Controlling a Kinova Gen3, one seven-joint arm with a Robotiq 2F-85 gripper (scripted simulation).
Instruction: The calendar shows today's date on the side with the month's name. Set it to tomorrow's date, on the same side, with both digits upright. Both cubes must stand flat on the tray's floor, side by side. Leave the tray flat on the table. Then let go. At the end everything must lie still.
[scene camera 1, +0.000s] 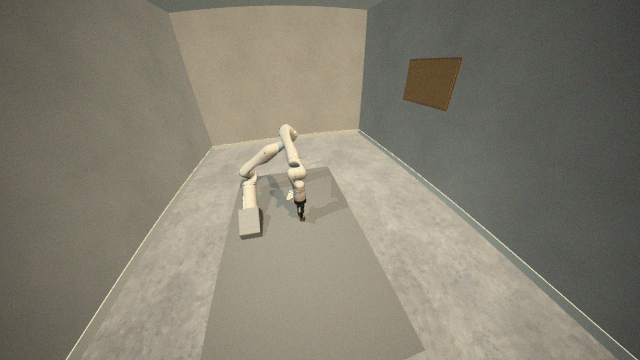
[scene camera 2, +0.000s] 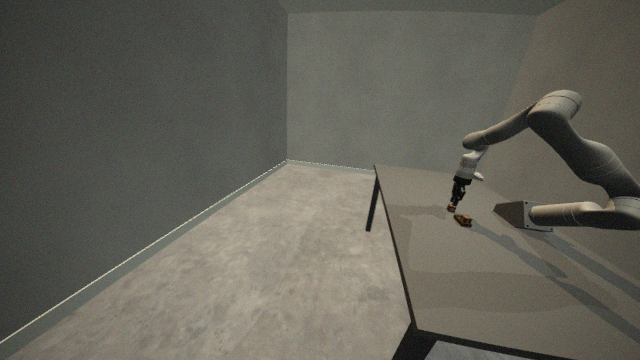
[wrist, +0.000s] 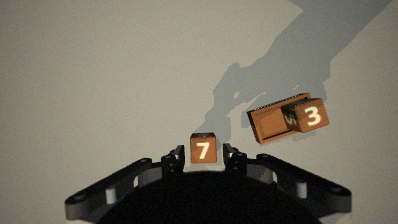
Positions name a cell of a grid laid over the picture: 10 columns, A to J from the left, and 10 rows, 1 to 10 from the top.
My gripper (wrist: F7) is 0.17 m from the lens. An orange tray (wrist: G6): 0.22 m from the lens.
